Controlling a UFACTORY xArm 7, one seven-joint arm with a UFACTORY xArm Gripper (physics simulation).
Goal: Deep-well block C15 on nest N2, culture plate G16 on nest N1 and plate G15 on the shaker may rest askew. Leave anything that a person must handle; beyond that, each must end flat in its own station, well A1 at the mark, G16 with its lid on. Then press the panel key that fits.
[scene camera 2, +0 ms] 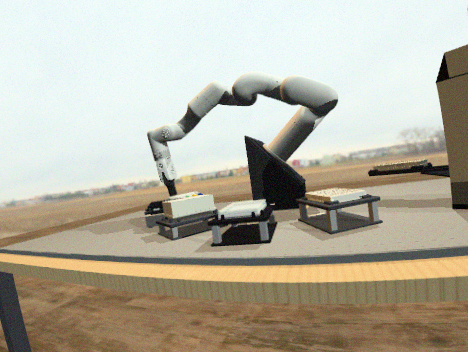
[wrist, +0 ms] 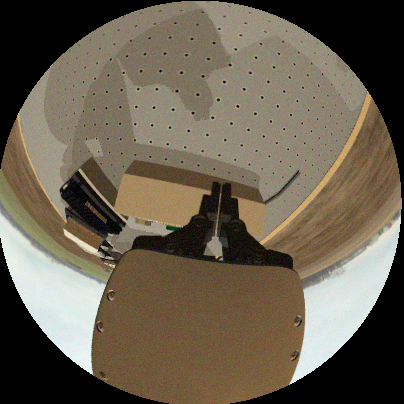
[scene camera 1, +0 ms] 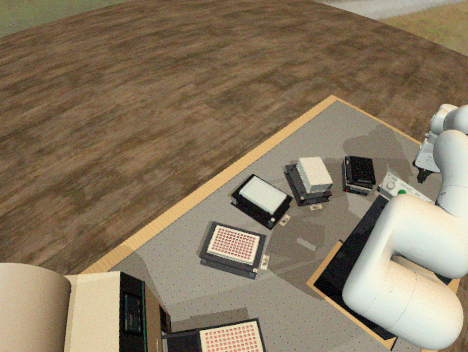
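My gripper [scene camera 1: 422,181] [scene camera 2: 172,194] [wrist: 219,194] is shut and empty, over the far side of the control panel [scene camera 1: 384,186] [wrist: 165,197]; contact is unclear. A green key [scene camera 1: 402,192] [wrist: 173,228] shows on the panel. A tall white deep-well block [scene camera 1: 314,175] [scene camera 2: 189,206] sits on a dark nest [scene camera 1: 293,181]. A white, lidded-looking plate [scene camera 1: 263,194] [scene camera 2: 243,208] lies on the black nest beside it. A black plate [scene camera 1: 360,169] lies on the shaker [scene camera 1: 356,190]. I cannot read labels or A1 marks, nor tell small tilts of these pieces.
A red-welled plate [scene camera 1: 234,244] [scene camera 2: 337,194] lies on another nest [scene camera 1: 211,261]. Another red-welled plate [scene camera 1: 232,337] lies on a dark tray [scene camera 1: 180,342] by the large beige instrument [scene camera 1: 92,315]. The black arm mount [scene camera 2: 272,180] stands behind the nests. A dark cable [wrist: 285,187] runs from the panel.
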